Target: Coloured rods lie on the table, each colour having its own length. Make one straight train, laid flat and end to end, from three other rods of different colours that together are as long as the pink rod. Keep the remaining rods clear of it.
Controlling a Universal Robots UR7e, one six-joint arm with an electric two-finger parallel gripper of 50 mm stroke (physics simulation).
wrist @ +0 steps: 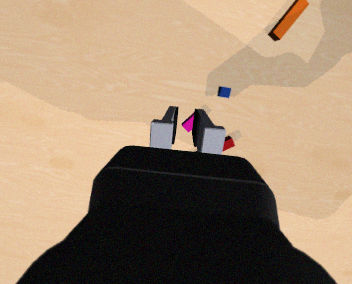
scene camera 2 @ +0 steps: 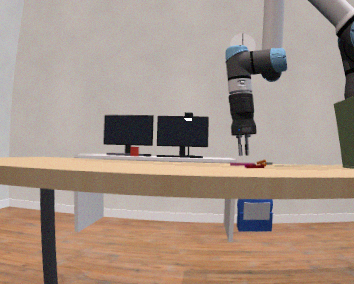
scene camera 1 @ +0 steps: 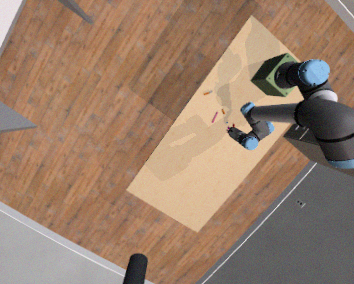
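Where they show: gripper, between the fingertips: [wrist: 185, 120] [scene camera 2: 243, 155] [scene camera 1: 228, 129]; arm's base, origin of its link: [scene camera 1: 287, 75].
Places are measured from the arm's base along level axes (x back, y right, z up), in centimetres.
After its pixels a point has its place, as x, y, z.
The long pink rod [scene camera 1: 214, 117] {-44.4, 5.7, -23.7} [scene camera 2: 242, 164] {-44.1, 4.9, -24.1} lies flat on the table. A short orange rod [scene camera 1: 223, 111] {-36.4, 4.5, -23.5} [wrist: 289, 19] {-36.6, 4.2, -23.6} lies near it. Another orange rod [scene camera 1: 206, 93] {-37.5, 23.2, -23.1} lies end to end with a grey rod [scene camera 1: 211, 91] {-33.7, 21.8, -23.4}, farther off. A tiny blue rod [scene camera 1: 226, 122] {-40.0, -3.7, -23.8} [wrist: 224, 92] {-39.6, -4.1, -23.6} lies apart from a short magenta rod [wrist: 188, 122] {-41.9, -8.2, -23.6}, which shows through the finger gap. A red rod [wrist: 228, 144] {-36.9, -9.0, -23.6} [scene camera 2: 256, 166] {-38.5, -11.4, -24.0} is mostly hidden by the right finger in the wrist view. My gripper [scene camera 1: 230, 129] {-42.8, -7.6, -20.8} [scene camera 2: 243, 153] {-42.8, -7.6, -20.8} [wrist: 185, 120] {-42.8, -7.6, -20.8} is partly open and empty, above the table over the magenta rod.
The wooden table [scene camera 1: 195, 205] {-105.5, -41.4, -24.6} [scene camera 2: 100, 177] {-67.3, -53.4, -25.7} carries the green robot base block [scene camera 1: 267, 80] {-10.0, 5.5, -1.6} [scene camera 2: 345, 132] {-7.5, 1.3, -12.3}. Behind the table, two monitors [scene camera 2: 128, 130] [scene camera 2: 183, 131] stand on another desk. A grey cabinet [scene camera 1: 295, 136] stands beside the table's edge near the arm.
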